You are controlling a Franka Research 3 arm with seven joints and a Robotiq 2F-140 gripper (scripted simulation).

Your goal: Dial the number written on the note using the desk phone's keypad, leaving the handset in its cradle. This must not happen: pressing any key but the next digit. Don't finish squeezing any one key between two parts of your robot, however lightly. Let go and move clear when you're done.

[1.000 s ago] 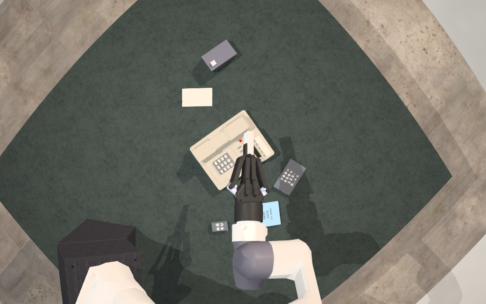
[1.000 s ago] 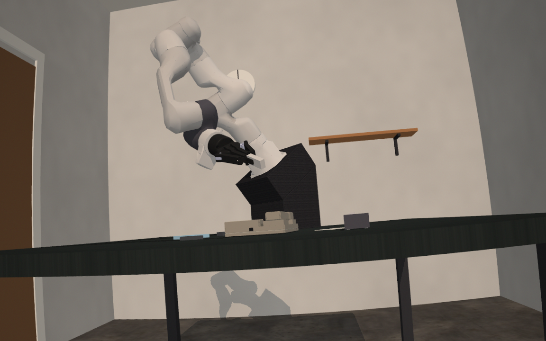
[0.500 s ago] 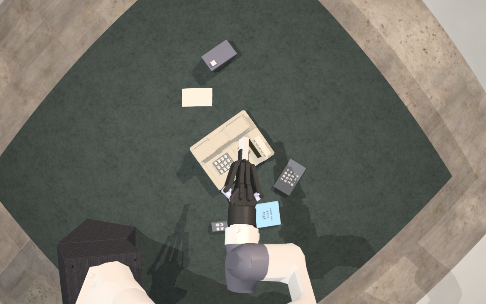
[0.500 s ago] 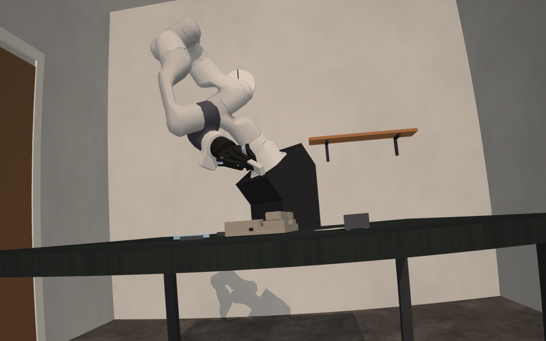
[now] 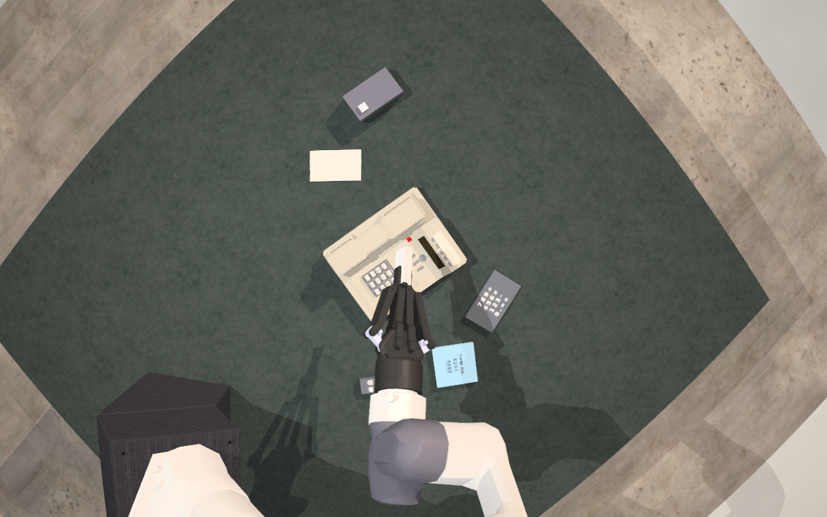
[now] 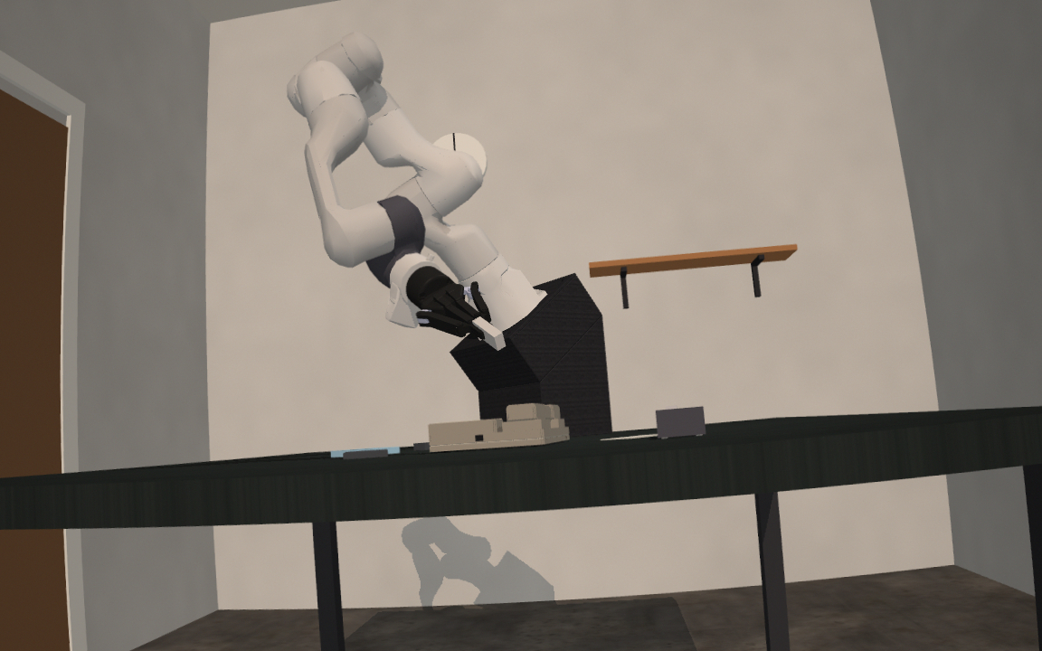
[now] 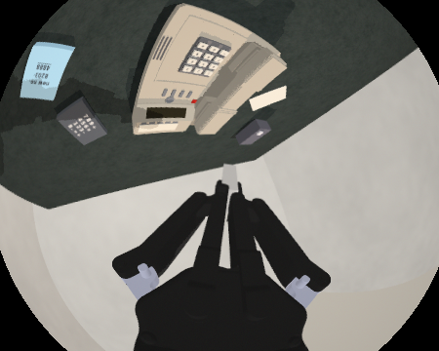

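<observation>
Right now the handset is 13 cm below my hand and 6 cm to the left of it. Also, from my hand: light blue note (21 cm to the right, 17 cm below, 12 cm behind); blank cream card (21 cm to the left, 18 cm below, 7 cm ahead); dark grey keypad card (20 cm to the right, 18 cm below, 3 cm ahead).
</observation>
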